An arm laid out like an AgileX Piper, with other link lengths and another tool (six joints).
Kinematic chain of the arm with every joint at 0, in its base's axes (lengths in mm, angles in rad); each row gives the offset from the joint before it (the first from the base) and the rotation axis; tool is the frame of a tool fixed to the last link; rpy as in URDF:
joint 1: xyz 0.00 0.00 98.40 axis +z
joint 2: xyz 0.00 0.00 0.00 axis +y
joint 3: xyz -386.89 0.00 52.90 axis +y
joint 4: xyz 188.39 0.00 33.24 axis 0.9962 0 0.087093
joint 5: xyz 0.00 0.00 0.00 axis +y
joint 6: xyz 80.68 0.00 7.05 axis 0.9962 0 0.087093
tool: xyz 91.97 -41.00 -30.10 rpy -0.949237 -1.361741 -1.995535
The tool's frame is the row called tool.
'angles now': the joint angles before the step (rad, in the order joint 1, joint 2, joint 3, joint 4, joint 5, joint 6). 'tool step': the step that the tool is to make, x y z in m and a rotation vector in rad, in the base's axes. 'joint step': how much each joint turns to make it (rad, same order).
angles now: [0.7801 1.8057 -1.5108 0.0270 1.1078 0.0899]
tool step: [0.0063 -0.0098 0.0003 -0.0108 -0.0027 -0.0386]
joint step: [-0.0292 0.0001 0.0000 -0.0131 0.0053 0.0127]
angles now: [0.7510 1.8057 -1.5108 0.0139 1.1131 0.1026]
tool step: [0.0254 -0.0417 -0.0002 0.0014 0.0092 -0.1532]
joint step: [-0.1496 0.0000 -0.0002 0.0063 0.0064 0.0025]
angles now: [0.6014 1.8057 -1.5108 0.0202 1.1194 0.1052]
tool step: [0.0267 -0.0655 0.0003 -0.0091 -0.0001 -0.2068]
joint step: [-0.2085 0.0000 -0.0001 -0.0082 0.0044 0.0001]
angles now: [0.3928 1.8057 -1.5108 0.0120 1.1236 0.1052]
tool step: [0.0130 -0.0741 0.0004 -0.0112 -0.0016 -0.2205]
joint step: [-0.2208 -0.0001 0.0002 -0.0120 0.0015 0.0023]
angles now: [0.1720 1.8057 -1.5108 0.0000 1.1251 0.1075]
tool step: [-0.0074 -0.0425 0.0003 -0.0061 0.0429 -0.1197]
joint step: [-0.1261 0.0000 -0.0002 0.0000 0.0435 -0.0065]
